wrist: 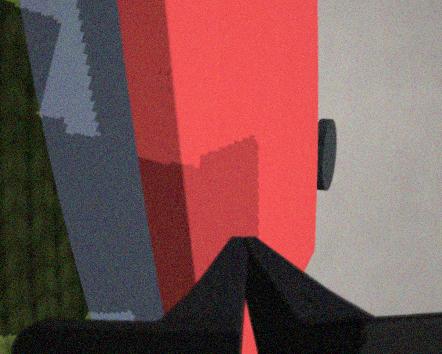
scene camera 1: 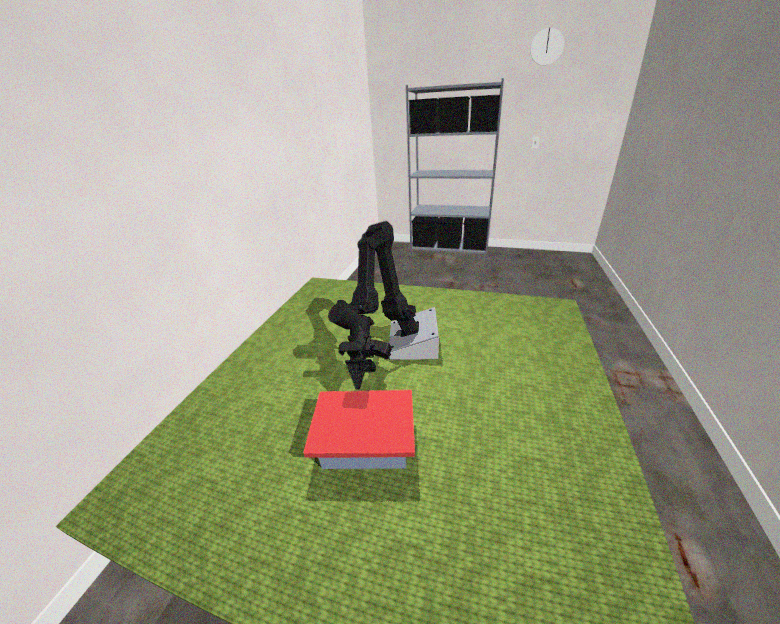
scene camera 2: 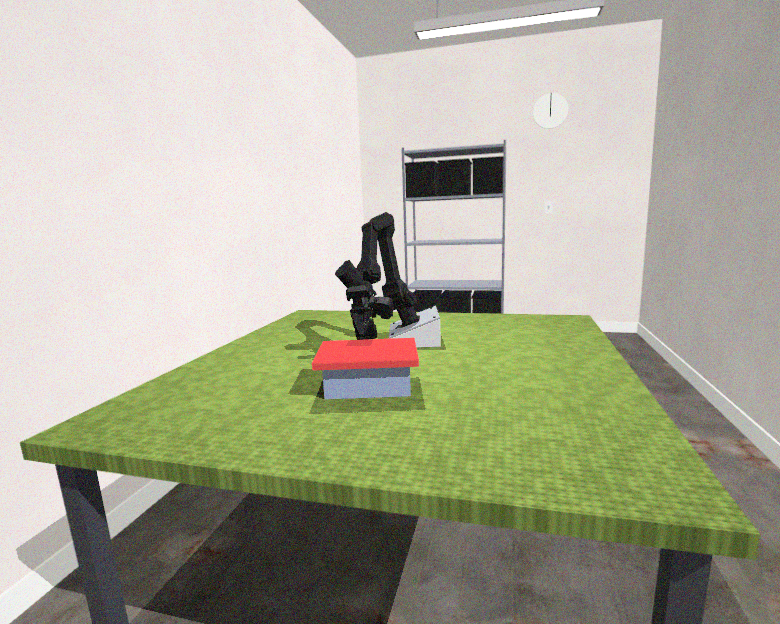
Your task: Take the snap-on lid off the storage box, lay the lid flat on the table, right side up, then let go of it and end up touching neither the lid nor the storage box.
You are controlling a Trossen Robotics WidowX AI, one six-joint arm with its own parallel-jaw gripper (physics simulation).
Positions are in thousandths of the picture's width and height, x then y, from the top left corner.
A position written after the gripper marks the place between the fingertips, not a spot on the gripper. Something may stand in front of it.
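You can see the gripper (scene camera 2: 463,536), (wrist: 549,702) and (scene camera 1: 458,624). There's a red lid (scene camera 1: 444,680), (wrist: 510,304) and (scene camera 2: 512,565), and a blue-grey storage box too, the box being at (scene camera 2: 478,613), (wrist: 175,174) and (scene camera 1: 483,741).
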